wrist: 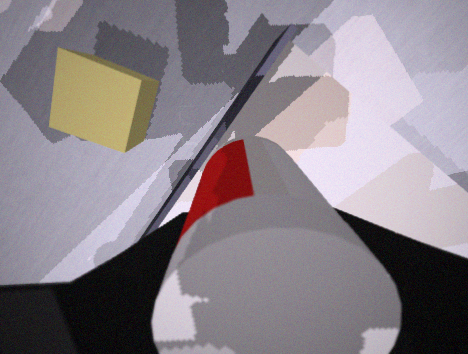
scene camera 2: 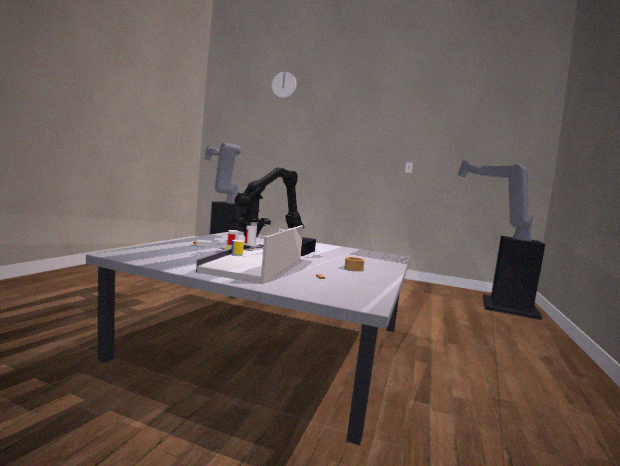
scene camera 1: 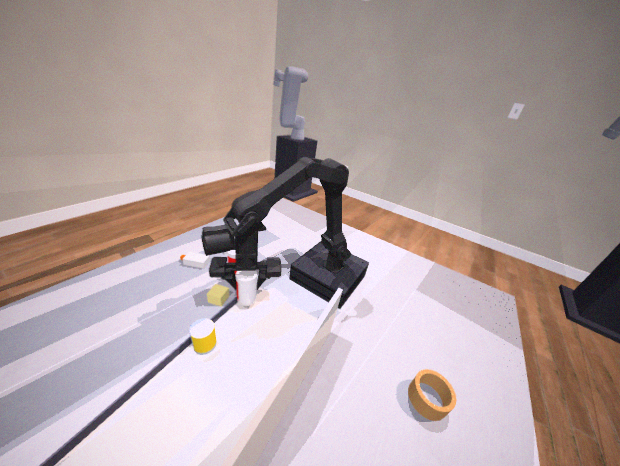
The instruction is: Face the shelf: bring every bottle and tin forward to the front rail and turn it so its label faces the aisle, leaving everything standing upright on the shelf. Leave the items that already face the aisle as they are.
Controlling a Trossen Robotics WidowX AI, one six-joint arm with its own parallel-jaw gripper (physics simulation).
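Places are measured from the arm's base along level axes (x ahead, y left, z up), in centimetres.
Pixels of known places: gripper, fingertip midpoint: (scene camera 2: 250, 237) (scene camera 1: 246, 288); arm's base, link origin: (scene camera 1: 333, 265).
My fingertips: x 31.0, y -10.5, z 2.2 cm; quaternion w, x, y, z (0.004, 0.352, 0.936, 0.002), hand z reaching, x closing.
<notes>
For each thing: its middle in the pictures, then the offset to it from my fingertips. "*": a spot on its surface instead.
- white bottle, body centre: (wrist: 256, 223) (scene camera 1: 246, 286) (scene camera 2: 250, 235) dx -0.1, dy -0.1, dz +0.7 cm
- yellow-and-white tin, body centre: (scene camera 1: 203, 336) (scene camera 2: 237, 247) dx +15.7, dy +3.0, dz -3.5 cm
- red-and-white tin, surface spot: (scene camera 1: 232, 260) (scene camera 2: 232, 235) * dx -6.1, dy -15.6, dz -2.2 cm
- yellow block, body centre: (wrist: 108, 102) (scene camera 1: 218, 295) dx +3.6, dy -9.9, dz -7.7 cm
- white item with an orange tip, body centre: (scene camera 1: 194, 259) (scene camera 2: 202, 243) dx +0.0, dy -31.4, dz -8.2 cm
- orange ring, body centre: (scene camera 1: 431, 394) (scene camera 2: 354, 263) dx -14.1, dy +52.7, dz -7.1 cm
My gripper (scene camera 1: 246, 284) (scene camera 2: 251, 231) (wrist: 254, 217) is shut on a white bottle (scene camera 1: 246, 290) (scene camera 2: 251, 236) (wrist: 290, 290) with a red label, held upright beside the shelf's dark front rail (scene camera 1: 125, 395) (scene camera 2: 213, 258) (wrist: 241, 102). Part of the red label shows on the bottle's rail side. Whether its base touches the shelf (scene camera 1: 165, 410) (scene camera 2: 228, 267) is unclear. A yellow-and-white tin (scene camera 1: 203, 339) (scene camera 2: 237, 247) stands upright at the rail; a blue strip shows on its side in scene camera 2. A red-and-white tin (scene camera 1: 232, 260) (scene camera 2: 232, 237) stands beyond the rail, partly hidden by the gripper in scene camera 1.
A yellow block (scene camera 1: 217, 295) (wrist: 95, 100) lies outside the rail. A white item with an orange tip (scene camera 1: 195, 260) (scene camera 2: 202, 243) lies farther off. The shelf's upright back panel (scene camera 1: 300, 365) (scene camera 2: 280, 255) stands opposite the rail. An orange ring (scene camera 1: 420, 402) (scene camera 2: 354, 267) lies behind that panel.
</notes>
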